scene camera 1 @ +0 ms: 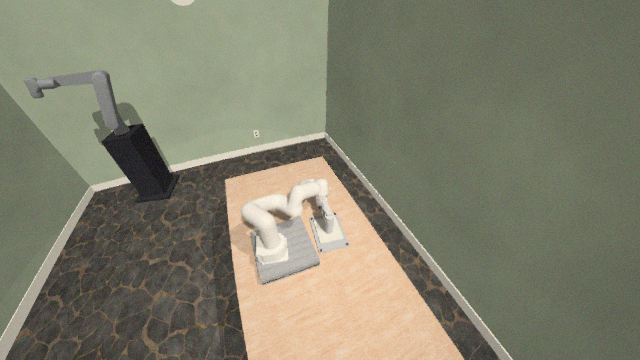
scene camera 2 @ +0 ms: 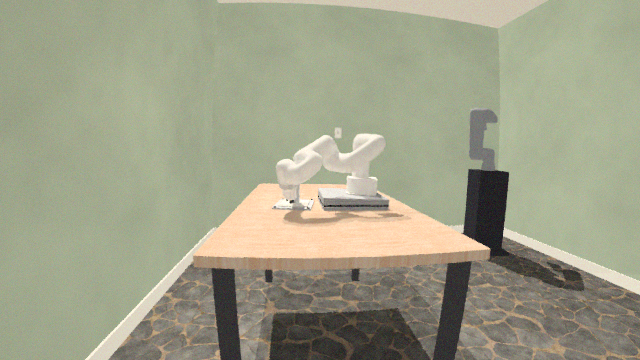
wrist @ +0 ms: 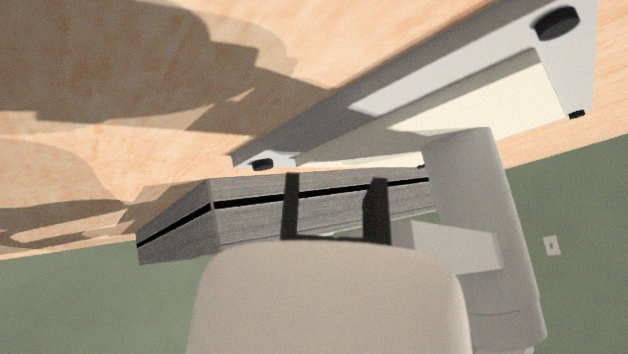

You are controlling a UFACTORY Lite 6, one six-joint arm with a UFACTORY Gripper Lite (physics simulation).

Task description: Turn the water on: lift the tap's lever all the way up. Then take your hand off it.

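Places are measured from the arm's base along level axes (x back, y right, z up), in centimetres.
Pixels of known places: hand, tool point: (scene camera 2: 289, 199) (wrist: 333, 215); arm's base, link origin: (scene camera 1: 275, 250) (scene camera 2: 359, 192).
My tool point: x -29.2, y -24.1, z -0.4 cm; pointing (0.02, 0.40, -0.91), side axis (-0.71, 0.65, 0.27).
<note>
For each thing: its top centre in the pictures, then the offset to it from my tool point. "*": a spot on its surface instead. Level surfaces: height alone.
- grey upright column, surface spot: (wrist: 480, 200) * dx -1.7, dy +12.4, dz +0.8 cm
- flat plate, top centre: (wrist: 453, 136) (scene camera 2: 294, 202) (scene camera 1: 328, 230) dx -0.7, dy +14.6, dz -3.8 cm
- pale block, surface spot: (wrist: 455, 247) * dx -1.6, dy +5.7, dz +2.3 cm
- wooden table, surface height: dz -5.0 cm
The tap is a grey upright column (scene camera 1: 329, 225) (scene camera 2: 296, 195) (wrist: 480, 200) on a flat plate (scene camera 1: 334, 246) (wrist: 575, 75) with a cream centre and dark corner knobs. A pale block (wrist: 455, 247) juts from the column's side towards my hand in the wrist view. The lever cannot be made out; my hand and the wrist housing cover that part. My gripper (scene camera 2: 290, 201) (wrist: 336, 177) is open, its two dark fingers apart with nothing between them. It is low beside the column, on the side where the block juts out. Whether it touches the lever is hidden.
My arm's base stands on a grey slab (scene camera 1: 295, 260) (scene camera 2: 353, 201) (wrist: 260, 220) beside the tap's plate, on the wooden table (scene camera 1: 340, 300) (scene camera 2: 340, 240). A second grey arm (scene camera 1: 104, 97) (scene camera 2: 477, 135) stands on a black pedestal (scene camera 1: 137, 162) (scene camera 2: 485, 210) away from the table.
</note>
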